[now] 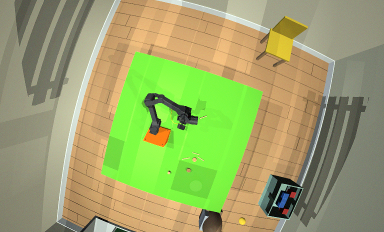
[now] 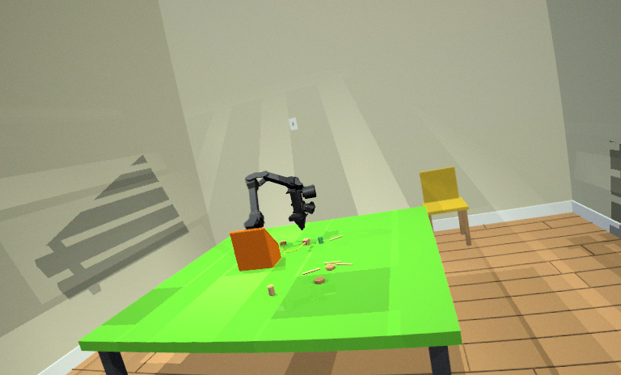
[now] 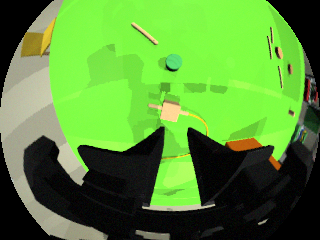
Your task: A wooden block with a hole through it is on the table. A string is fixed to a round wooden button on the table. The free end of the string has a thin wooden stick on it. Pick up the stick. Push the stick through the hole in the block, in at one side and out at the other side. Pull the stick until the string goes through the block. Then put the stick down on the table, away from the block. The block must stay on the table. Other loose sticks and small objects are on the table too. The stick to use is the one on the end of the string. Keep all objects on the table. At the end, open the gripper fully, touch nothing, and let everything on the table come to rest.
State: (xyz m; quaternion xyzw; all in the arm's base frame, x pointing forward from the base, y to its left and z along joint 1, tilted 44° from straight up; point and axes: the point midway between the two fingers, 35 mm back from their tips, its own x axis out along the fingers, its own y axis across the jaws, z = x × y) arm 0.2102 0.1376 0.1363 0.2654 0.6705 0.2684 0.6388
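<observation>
The wooden block lies 7 cm below my gripper tip and 1 cm to the left of it. Also, from my gripper tip: round button: 16 cm behind, 8 cm below, 7 cm to the left; then green cylinder: 8 cm ahead, 7 cm below.
</observation>
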